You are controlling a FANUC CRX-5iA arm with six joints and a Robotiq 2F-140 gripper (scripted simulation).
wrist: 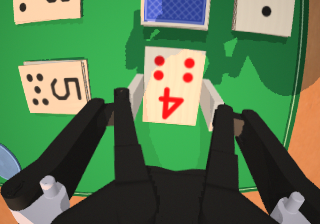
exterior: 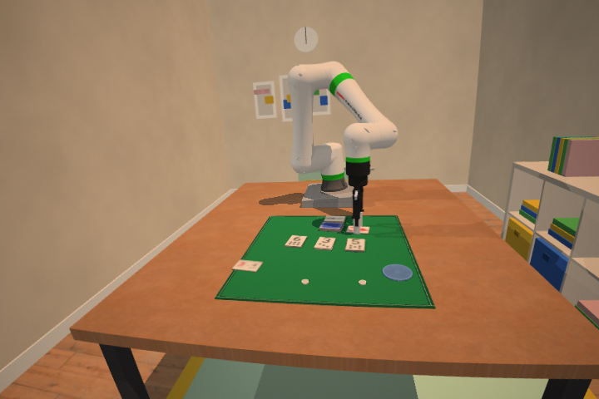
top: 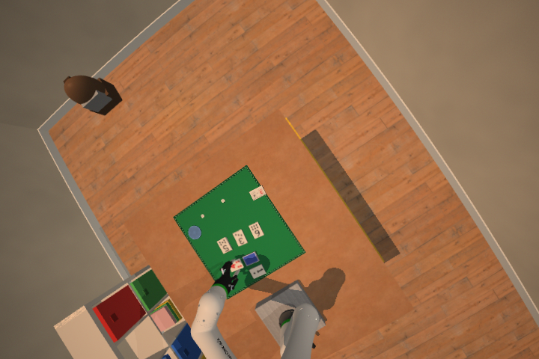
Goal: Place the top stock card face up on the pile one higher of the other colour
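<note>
My gripper is now 14 cm short of the black 5 card, 3 cm to the left of it and 2 cm above it. From my hand the other things lie so: green card cloth (14 cm to the right, 14 cm ahead, 4 cm below); then black 3 card (14 cm to the right, 11 cm ahead, 3 cm below).
</note>
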